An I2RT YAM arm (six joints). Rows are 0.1 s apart.
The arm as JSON. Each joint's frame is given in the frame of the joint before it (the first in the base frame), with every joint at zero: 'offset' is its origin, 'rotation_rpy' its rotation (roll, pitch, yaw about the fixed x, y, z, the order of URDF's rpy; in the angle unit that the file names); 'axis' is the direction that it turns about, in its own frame. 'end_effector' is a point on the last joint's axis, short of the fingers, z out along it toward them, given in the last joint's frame.
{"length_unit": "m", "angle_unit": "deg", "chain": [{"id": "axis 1", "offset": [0.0, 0.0, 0.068], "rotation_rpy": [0.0, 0.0, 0.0], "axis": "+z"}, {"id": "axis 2", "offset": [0.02, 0.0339, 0.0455], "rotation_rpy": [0.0, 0.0, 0.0], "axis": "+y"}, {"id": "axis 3", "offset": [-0.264, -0.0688, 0.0], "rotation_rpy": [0.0, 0.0, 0.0], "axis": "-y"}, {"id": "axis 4", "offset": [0.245, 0.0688, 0.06], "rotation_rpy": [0.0, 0.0, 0.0], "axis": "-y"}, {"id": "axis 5", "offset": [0.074, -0.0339, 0.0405], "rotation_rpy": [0.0, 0.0, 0.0], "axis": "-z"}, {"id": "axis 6", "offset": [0.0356, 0.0, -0.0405], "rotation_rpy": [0.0, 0.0, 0.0], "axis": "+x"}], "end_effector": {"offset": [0.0, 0.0, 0.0], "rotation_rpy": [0.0, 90.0, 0.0]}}
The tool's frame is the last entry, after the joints.
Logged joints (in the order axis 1, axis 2, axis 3, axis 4, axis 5, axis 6), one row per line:
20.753, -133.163, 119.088, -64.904, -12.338, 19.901
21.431, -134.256, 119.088, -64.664, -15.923, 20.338
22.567, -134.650, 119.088, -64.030, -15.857, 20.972
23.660, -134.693, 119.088, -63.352, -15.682, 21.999
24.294, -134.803, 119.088, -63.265, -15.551, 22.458
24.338, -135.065, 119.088, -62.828, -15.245, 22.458
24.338, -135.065, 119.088, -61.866, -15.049, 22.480
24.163, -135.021, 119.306, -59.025, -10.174, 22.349
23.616, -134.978, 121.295, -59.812, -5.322, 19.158
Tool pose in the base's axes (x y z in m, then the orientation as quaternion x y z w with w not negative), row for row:
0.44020, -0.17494, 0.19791, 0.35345, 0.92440, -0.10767, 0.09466
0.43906, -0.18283, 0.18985, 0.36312, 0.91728, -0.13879, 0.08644
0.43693, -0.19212, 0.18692, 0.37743, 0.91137, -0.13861, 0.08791
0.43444, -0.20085, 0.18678, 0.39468, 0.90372, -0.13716, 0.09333
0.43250, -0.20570, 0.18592, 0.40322, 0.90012, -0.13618, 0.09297
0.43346, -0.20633, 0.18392, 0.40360, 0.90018, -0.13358, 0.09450
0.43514, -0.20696, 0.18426, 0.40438, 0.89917, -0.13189, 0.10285
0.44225, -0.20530, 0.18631, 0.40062, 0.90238, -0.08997, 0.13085
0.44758, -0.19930, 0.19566, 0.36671, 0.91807, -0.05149, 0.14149
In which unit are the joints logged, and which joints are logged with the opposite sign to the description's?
The joints are logged in degrees. Opposite sign: axis 1, axis 2, axis 5.
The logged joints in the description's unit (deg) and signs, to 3 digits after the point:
-20.753, 133.163, 119.088, -64.904, 12.338, 19.901
-21.431, 134.256, 119.088, -64.664, 15.923, 20.338
-22.567, 134.650, 119.088, -64.030, 15.857, 20.972
-23.660, 134.693, 119.088, -63.352, 15.682, 21.999
-24.294, 134.803, 119.088, -63.265, 15.551, 22.458
-24.338, 135.065, 119.088, -62.828, 15.245, 22.458
-24.338, 135.065, 119.088, -61.866, 15.049, 22.480
-24.163, 135.021, 119.306, -59.025, 10.174, 22.349
-23.616, 134.978, 121.295, -59.812, 5.322, 19.158

